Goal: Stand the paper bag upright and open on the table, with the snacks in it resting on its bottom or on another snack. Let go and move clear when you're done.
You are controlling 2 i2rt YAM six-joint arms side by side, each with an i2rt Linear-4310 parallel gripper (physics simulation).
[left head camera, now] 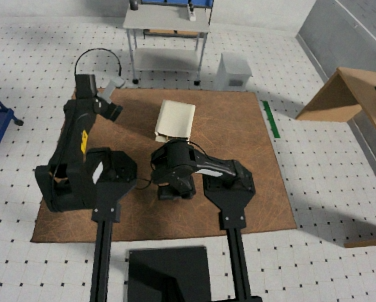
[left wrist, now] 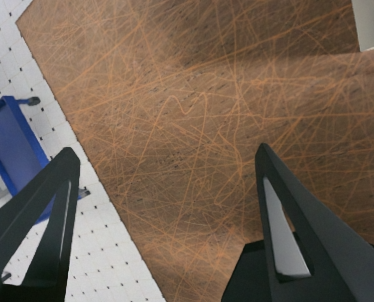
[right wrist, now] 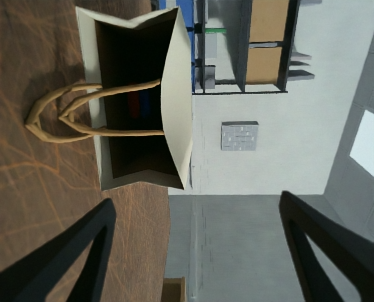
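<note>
The paper bag (left head camera: 176, 119) (right wrist: 177, 95) lies on its side on the brown table (left head camera: 235, 120), its mouth facing the arms. Its near corner (left wrist: 367, 25) shows in the left wrist view. The mouth is open, and the twisted handles (right wrist: 55, 117) hang out of it towards the table. A red snack (right wrist: 134, 104) and a blue snack (right wrist: 144, 103) show deep in the shadowed inside; the rest of the inside is dark. My left gripper (left head camera: 118, 96) (left wrist: 167, 151) is open and empty above the table, left of the bag. My right gripper (right wrist: 195, 202) is open and empty, facing the mouth side, apart from the bag.
The right arm (left head camera: 175, 160) is folded just in front of the bag. Beyond the table stand a grey cart (left head camera: 165, 16) and a grey bin (left head camera: 234, 70). A green strip (left head camera: 271, 119) and a brown cardboard box (left head camera: 330, 102) are at the right. A blue cart (left wrist: 22, 145) stands off the left edge.
</note>
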